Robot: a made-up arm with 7 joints.
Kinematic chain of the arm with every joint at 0, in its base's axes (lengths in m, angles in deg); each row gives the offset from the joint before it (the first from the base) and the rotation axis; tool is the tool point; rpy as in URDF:
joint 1: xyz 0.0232 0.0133 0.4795 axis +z
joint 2: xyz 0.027 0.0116 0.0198 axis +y
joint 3: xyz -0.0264 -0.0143 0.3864 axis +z
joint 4: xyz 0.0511 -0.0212 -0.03 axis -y
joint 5: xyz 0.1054 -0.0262 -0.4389 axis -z
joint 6: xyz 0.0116 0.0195 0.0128 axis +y
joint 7: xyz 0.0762 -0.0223 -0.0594 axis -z
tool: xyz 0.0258 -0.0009 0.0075 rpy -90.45 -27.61 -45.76
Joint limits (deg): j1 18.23..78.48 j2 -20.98..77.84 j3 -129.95..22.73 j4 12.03..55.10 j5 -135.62..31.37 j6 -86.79..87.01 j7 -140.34..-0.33
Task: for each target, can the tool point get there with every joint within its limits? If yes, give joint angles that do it. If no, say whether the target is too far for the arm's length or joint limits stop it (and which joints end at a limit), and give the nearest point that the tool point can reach.
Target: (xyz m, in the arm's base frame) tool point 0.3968 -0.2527 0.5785
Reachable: yes | joints 38.03 27.89 -73.44 31.41 12.65 -46.47 -92.61
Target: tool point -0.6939 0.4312 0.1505
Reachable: no: joint limits stop it (at a limit: joint 1, joint 2, joint 3, joint 4, joint 7) | nearest point -0.1681 0.3609 0.1396 | short by 0.531 m
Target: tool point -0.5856 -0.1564 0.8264
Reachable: no: joint limits stop it (at a limit: joint 1, joint 3, joint 4, joint 5, joint 7) | nearest point -0.2888 -0.3855 0.7219 | short by 0.389 m
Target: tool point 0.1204 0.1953 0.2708
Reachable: yes | joints 63.14 46.04 -9.01 28.80 -115.97 -8.27 -45.46
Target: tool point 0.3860 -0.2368 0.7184
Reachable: yes | joints 57.12 62.98 -112.56 42.66 -51.92 30.95 -122.61
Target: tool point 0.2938 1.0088 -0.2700
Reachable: no: too far | nearest point 0.1574 0.5024 0.1317 | short by 0.661 m
